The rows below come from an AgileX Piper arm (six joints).
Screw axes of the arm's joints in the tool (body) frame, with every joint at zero. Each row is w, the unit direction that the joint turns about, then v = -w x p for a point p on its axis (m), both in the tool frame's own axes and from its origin. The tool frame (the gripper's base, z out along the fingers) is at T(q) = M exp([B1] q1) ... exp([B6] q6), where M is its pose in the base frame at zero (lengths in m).
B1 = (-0.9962, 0, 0.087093, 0.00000, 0.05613, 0.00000)
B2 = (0, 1, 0, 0.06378, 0.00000, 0.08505)
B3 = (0, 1, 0, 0.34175, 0.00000, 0.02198)
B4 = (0, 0, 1, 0.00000, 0.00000, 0.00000)
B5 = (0, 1, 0, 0.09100, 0.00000, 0.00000)
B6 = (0, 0, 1, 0.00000, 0.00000, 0.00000)
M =
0.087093 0 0.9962 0.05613
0 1 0 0.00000
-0.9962 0 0.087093 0.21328
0 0 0 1
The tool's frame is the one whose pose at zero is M.
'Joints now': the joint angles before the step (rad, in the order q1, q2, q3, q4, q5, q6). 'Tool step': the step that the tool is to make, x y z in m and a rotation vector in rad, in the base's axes. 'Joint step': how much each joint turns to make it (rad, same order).
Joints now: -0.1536, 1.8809, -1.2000, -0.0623, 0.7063, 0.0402
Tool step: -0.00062, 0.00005, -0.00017, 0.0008, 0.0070, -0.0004
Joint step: 0.0000, 0.0000, 0.0000, -0.0001, 0.0070, 0.0000
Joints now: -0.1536, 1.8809, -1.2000, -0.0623, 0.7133, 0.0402
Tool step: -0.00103, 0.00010, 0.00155, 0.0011, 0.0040, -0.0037
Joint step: 0.0000, -0.0048, 0.0000, -0.0001, 0.0091, 0.0034
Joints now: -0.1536, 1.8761, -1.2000, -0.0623, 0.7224, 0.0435
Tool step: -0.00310, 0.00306, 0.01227, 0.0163, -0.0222, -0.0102
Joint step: 0.0032, -0.0356, 0.0011, 0.0236, 0.0151, 0.0000
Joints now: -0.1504, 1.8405, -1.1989, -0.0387, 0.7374, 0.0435
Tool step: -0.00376, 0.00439, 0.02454, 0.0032, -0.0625, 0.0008
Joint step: 0.0081, -0.0645, -0.0062, 0.0143, 0.0093, 0.0000
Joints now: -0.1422, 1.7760, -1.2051, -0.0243, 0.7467, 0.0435
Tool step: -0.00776, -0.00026, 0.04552, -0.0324, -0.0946, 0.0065
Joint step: 0.0000, -0.1002, -0.0420, -0.0197, 0.0440, 0.0000
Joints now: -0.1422, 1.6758, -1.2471, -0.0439, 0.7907, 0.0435
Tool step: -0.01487, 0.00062, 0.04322, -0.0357, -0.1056, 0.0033
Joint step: 0.0000, -0.1065, -0.0261, -0.0215, 0.0231, 0.0015
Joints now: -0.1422, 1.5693, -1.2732, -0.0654, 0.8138, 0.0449
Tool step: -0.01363, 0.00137, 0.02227, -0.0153, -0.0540, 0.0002
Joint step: -0.0001, -0.0686, -0.0013, -0.0075, 0.0143, 0.0001
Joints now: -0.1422, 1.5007, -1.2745, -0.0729, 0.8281, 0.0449
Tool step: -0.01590, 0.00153, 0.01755, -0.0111, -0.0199, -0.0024
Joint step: 0.0000, -0.0626, -0.0001, -0.0079, 0.0415, 0.0001
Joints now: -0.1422, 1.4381, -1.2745, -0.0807, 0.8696, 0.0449
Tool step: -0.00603, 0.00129, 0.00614, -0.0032, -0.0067, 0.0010
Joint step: 0.0022, -0.0230, -0.0001, -0.0021, 0.0160, 0.0000
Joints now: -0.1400, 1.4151, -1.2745, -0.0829, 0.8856, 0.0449
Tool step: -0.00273, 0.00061, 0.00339, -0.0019, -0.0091, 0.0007
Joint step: 0.0009, -0.0118, -0.0001, -0.0007, 0.0025, 0.0001
